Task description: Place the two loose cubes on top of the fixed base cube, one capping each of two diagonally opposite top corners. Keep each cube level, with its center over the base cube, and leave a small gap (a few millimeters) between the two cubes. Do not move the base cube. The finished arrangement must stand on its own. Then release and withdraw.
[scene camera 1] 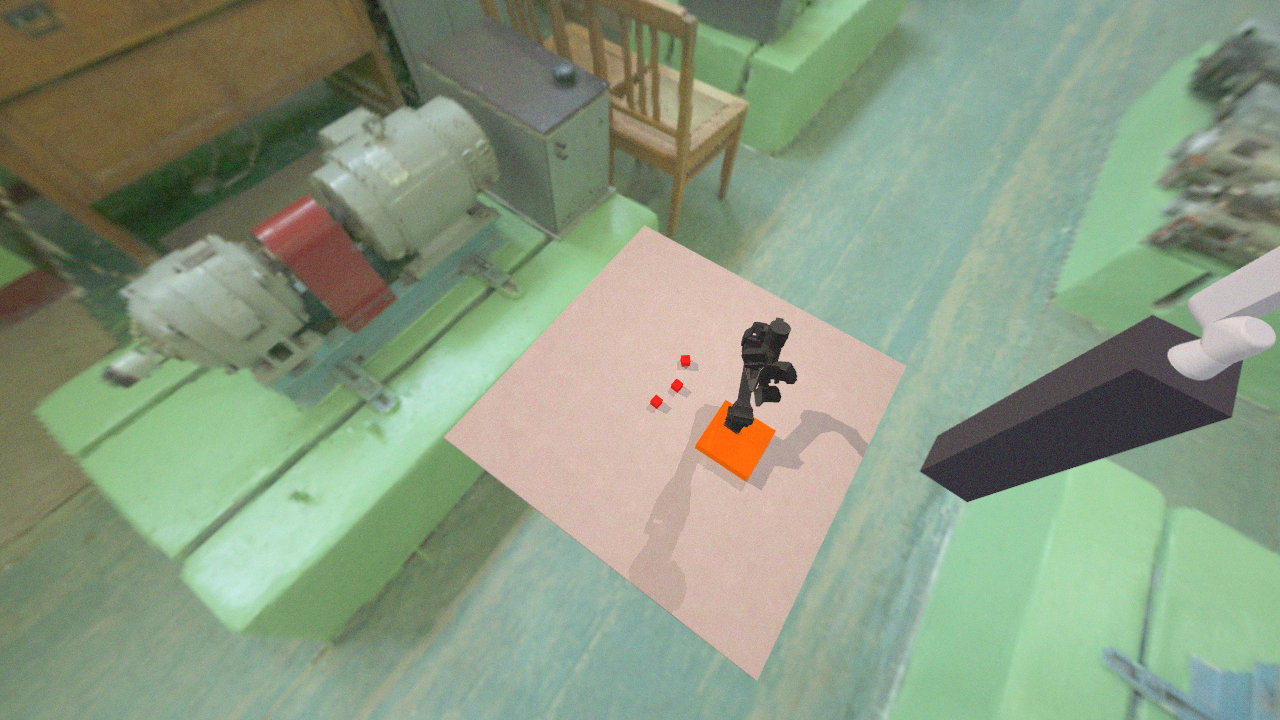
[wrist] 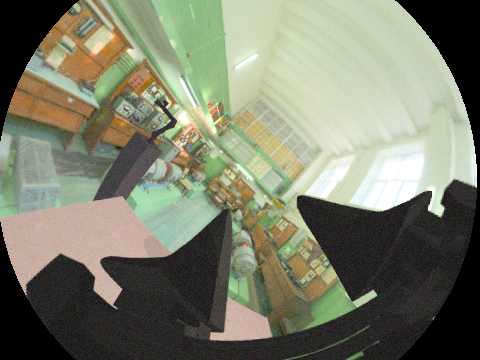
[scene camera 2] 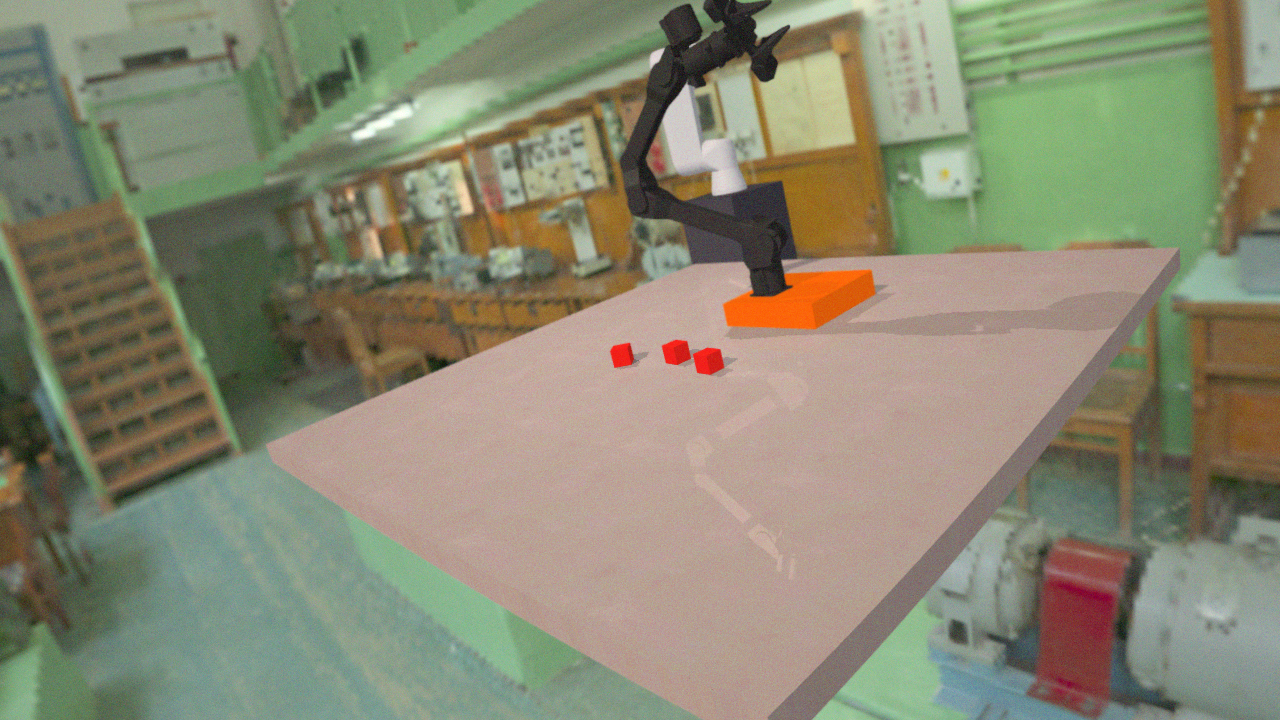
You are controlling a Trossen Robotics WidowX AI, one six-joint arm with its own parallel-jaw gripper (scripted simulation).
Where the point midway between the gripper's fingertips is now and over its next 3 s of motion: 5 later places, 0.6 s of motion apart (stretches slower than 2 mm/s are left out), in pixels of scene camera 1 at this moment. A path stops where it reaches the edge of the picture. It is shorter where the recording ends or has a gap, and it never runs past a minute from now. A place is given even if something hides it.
My gripper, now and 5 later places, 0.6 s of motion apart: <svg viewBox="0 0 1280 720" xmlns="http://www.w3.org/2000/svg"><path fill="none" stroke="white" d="M754 398L709 418L664 407L649 378L663 354L687 347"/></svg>
